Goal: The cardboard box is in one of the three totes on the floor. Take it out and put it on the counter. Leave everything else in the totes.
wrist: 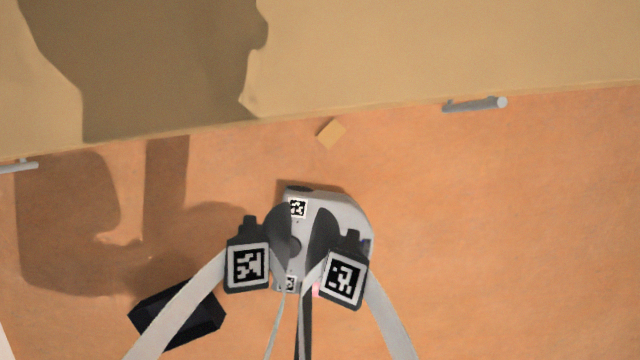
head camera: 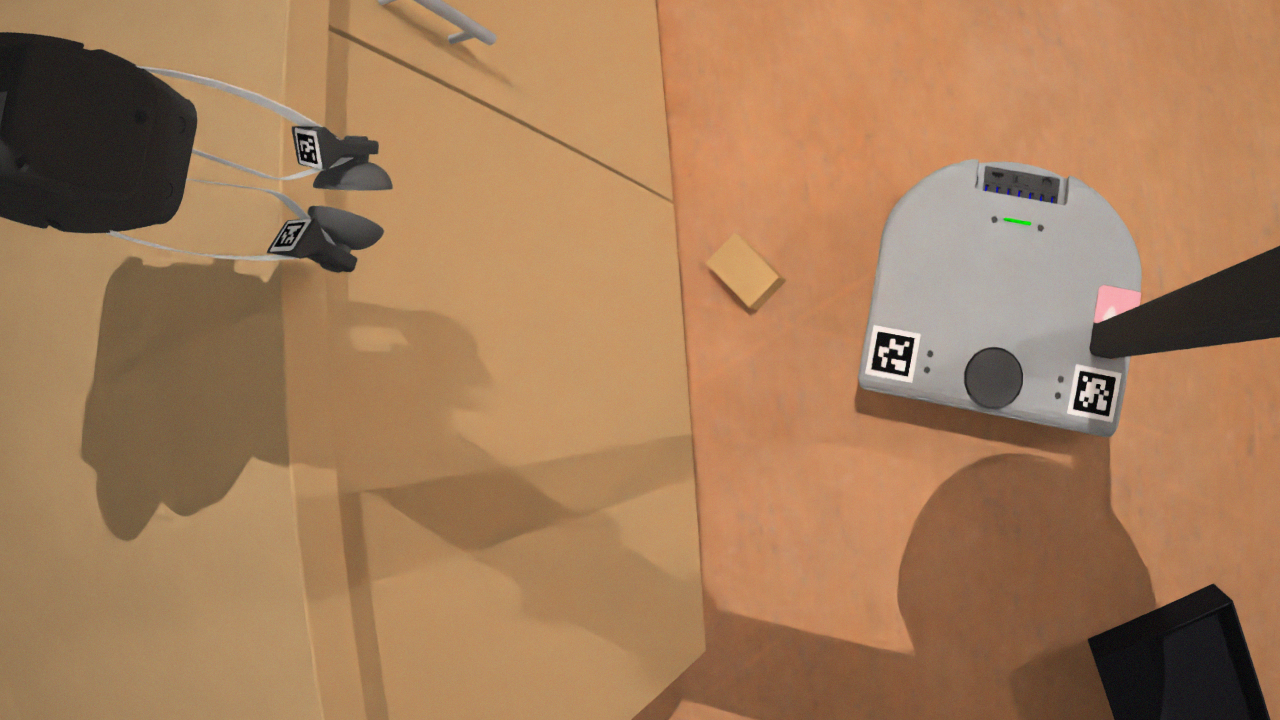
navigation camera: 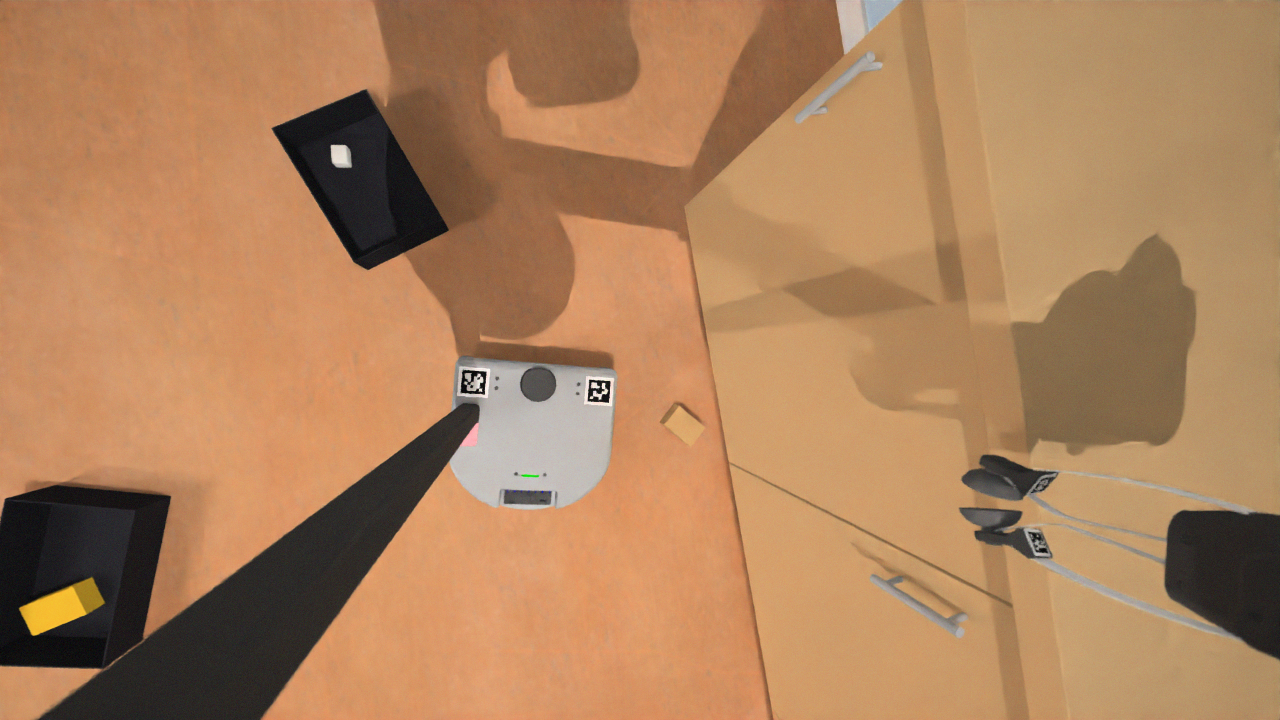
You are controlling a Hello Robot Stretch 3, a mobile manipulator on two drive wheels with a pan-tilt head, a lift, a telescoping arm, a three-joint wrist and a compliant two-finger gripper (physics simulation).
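Frame: origin at the robot's base, x left, y down, z back, level; metres.
Where they show: gripper, fingertip midpoint: (head camera: 373, 209) (navigation camera: 968, 492); robot's base, origin of the base link: (head camera: 991, 375) (navigation camera: 536, 382).
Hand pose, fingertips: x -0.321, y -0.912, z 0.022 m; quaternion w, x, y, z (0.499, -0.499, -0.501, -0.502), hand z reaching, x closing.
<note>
Things, the pixels of their centre, and the offset from my fingertips. "spot": a spot on its surface instead. Level surfaces: height alone.
- small tan cardboard box, body centre: (head camera: 746, 271) (navigation camera: 682, 424) dx -0.049, dy +0.887, dz +0.058 m
- tan counter, its level: dy +0.002 m
- small white object, body centre: (navigation camera: 341, 156) dx +0.783, dy +0.894, dz -0.488 m
- dark edge, surface spot: (navigation camera: 162, 519) spot: dx +1.052, dy +0.899, dz +0.315 m
The small tan cardboard box (head camera: 743, 270) (navigation camera: 683, 425) (wrist: 331, 134) lies on the orange floor between my base (head camera: 985, 295) (navigation camera: 539, 449) and the foot of the counter's cabinet front. My gripper (head camera: 357, 203) (navigation camera: 989, 499) (wrist: 301, 229) is high up by the front edge of the tan counter (head camera: 133, 447) (navigation camera: 1052, 155) (wrist: 397, 49). Its fingers stand close together with nothing between them. A black tote (navigation camera: 299, 135) stands on the floor behind my base and holds a small white object (navigation camera: 339, 156).
The cabinet front has grey bar handles (navigation camera: 916, 605) (navigation camera: 837, 86) (head camera: 447, 22) (wrist: 473, 104). The corner of a black tote (head camera: 1172, 662) (wrist: 199, 316) shows near my base. Another dark edge (navigation camera: 162, 519) shows at the far left of the navigation view. My mast (navigation camera: 315, 557) crosses that view.
</note>
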